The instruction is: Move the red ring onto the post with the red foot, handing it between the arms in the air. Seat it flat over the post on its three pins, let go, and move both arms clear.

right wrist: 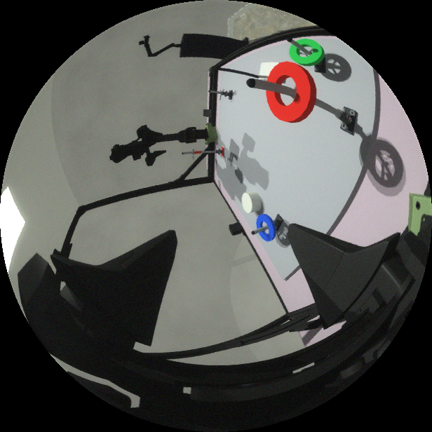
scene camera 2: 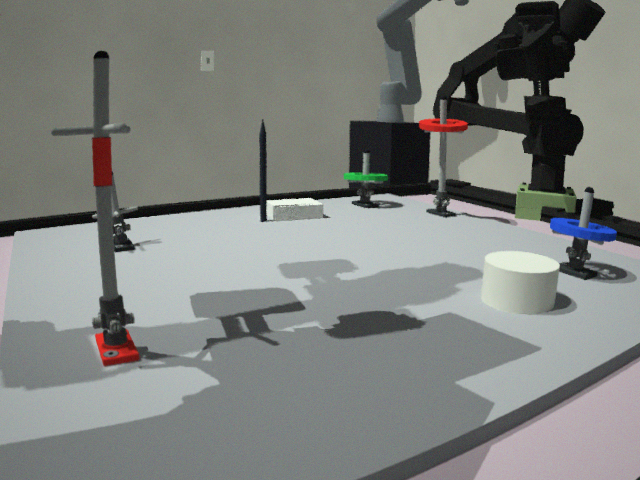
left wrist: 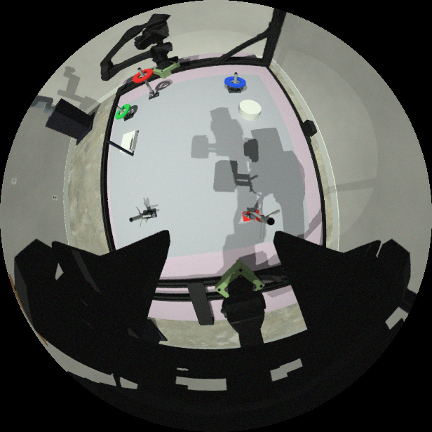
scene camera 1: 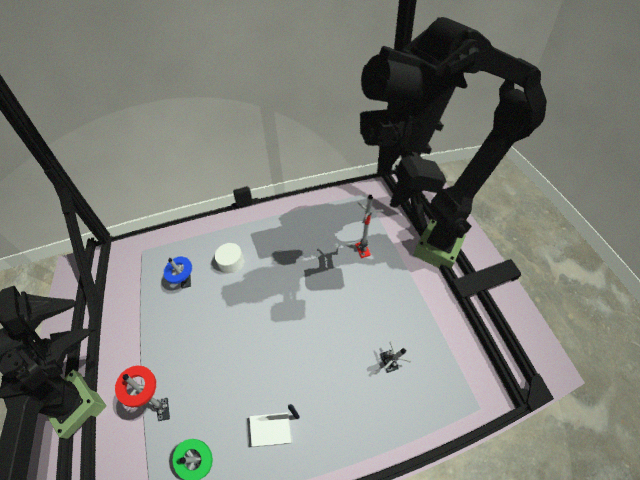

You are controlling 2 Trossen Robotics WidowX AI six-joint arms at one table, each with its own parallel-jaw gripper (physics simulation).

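Frame: origin at the left arm's base, x back, y right, z up, level; metres.
Seen in the pictures: left gripper, fingertip midpoint: (scene camera 1: 385, 190); right gripper, fingertip midpoint: (scene camera 2: 528, 76) (scene camera 1: 82, 317); left arm's base, origin of the base link: (scene camera 1: 442, 239); right arm's base, origin of the base link: (scene camera 2: 546, 189) (scene camera 1: 65, 401).
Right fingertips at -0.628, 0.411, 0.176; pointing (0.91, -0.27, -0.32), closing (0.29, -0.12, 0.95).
Observation:
Offsets run from my right fingertips to a thing's top centre, as dx, dy, dz. "spot": to the spot under its first point.
The red ring @[-0.021, -0.120, -0.066] (scene camera 1: 149, 392) (scene camera 2: 457, 126) (right wrist: 306, 100) lies around a tall grey post at the left of scene camera 1, high above its black foot. The post with the red foot @[spot: +0.507, -0.254, -0.113] (scene camera 1: 366, 227) (scene camera 2: 105, 222) (left wrist: 260, 218) stands upright at the back right of the mat in scene camera 1, with thin pins above its red band and no ring. My right gripper (scene camera 1: 83, 317) (right wrist: 233, 233) is open and empty, near the red ring but apart from it. My left gripper (left wrist: 223, 237) is open and empty, high above the table on the red-footed post's side; its fingertips are hard to make out in scene camera 1.
A blue ring @[+0.205, +0.064, -0.157] (scene camera 1: 186, 266) and a green ring @[-0.059, -0.247, -0.157] (scene camera 1: 206, 457) sit on shorter posts. A white cylinder @[+0.312, +0.000, -0.175] (scene camera 1: 229, 260) stands near the blue ring. A white block @[+0.065, -0.317, -0.190] (scene camera 1: 269, 432) lies beside a thin dark upright rod @[+0.113, -0.341, -0.070] (scene camera 2: 263, 175). Another bare pinned post @[spot: +0.290, -0.433, -0.168] (scene camera 1: 390, 360) stands front right.

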